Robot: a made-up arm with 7 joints. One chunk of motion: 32 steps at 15 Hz.
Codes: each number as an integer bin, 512 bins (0 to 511) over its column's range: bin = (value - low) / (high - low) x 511, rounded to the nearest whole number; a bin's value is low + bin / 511 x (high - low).
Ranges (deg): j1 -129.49..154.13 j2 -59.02..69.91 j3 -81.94..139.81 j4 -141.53..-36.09 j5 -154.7..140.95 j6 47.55..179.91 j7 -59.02..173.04
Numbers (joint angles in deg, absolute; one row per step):
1: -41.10 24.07 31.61 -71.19 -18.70 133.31 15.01
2: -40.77 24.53 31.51 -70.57 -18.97 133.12 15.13
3: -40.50 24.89 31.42 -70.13 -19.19 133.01 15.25
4: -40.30 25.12 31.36 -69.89 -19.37 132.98 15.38
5: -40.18 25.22 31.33 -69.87 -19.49 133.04 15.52
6: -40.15 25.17 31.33 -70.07 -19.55 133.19 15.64
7: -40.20 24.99 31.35 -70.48 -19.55 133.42 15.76
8: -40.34 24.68 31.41 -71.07 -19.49 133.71 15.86
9: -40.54 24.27 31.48 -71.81 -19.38 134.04 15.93
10: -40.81 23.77 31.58 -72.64 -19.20 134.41 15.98
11: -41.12 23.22 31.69 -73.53 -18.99 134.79 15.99
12: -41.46 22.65 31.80 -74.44 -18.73 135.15 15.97
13: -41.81 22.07 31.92 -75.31 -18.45 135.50 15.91
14: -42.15 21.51 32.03 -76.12 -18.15 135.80 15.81
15: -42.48 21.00 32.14 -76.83 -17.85 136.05 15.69
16: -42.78 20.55 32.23 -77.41 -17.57 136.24 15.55
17: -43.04 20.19 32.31 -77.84 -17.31 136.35 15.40
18: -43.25 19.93 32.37 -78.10 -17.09 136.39 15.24
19: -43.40 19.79 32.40 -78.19 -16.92 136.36 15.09
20: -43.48 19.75 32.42 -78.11 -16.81 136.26 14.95
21: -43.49 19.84 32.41 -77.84 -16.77 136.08 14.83
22: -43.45 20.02 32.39 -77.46 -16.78 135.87 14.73
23: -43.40 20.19 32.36 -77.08 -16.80 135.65 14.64
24: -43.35 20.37 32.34 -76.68 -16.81 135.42 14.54
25: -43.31 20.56 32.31 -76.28 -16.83 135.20 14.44
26: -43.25 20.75 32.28 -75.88 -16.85 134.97 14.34
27: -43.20 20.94 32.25 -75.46 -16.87 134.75 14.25
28: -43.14 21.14 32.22 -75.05 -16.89 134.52 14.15
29: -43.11 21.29 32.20 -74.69 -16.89 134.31 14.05
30: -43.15 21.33 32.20 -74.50 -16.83 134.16 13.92
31: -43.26 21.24 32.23 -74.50 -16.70 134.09 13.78
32: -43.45 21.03 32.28 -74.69 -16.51 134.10 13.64
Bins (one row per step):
1: 159 329 262 341 235 331 163
2: 160 331 261 344 235 330 163
3: 160 333 261 346 234 330 164
4: 161 333 261 347 234 330 164
5: 161 334 261 347 234 330 164
6: 161 334 261 346 234 331 164
7: 161 333 261 344 234 332 165
8: 161 332 261 341 234 333 165
9: 160 330 261 338 234 334 165
10: 160 328 262 334 234 335 165
11: 159 326 262 330 235 337 165
12: 159 324 262 325 235 338 165
13: 158 321 262 321 235 340 165
14: 157 319 263 317 236 341 165
15: 157 317 263 314 237 342 165
16: 156 315 263 311 237 342 164
17: 156 314 263 309 237 343 164
18: 155 313 263 307 238 343 164
19: 155 312 263 307 238 343 163
20: 155 312 264 307 238 342 163
21: 155 313 264 309 238 342 163
22: 155 313 263 311 238 341 162
23: 155 314 263 312 238 340 162
24: 155 315 263 314 238 339 162
25: 155 315 263 316 238 338 162
26: 155 316 263 318 238 338 162
27: 155 317 263 320 238 337 161
28: 156 318 263 322 238 336 161
29: 156 318 263 324 238 335 161
30: 156 318 263 325 238 334 161
31: 155 318 263 325 239 334 160
32: 155 317 263 324 239 334 160

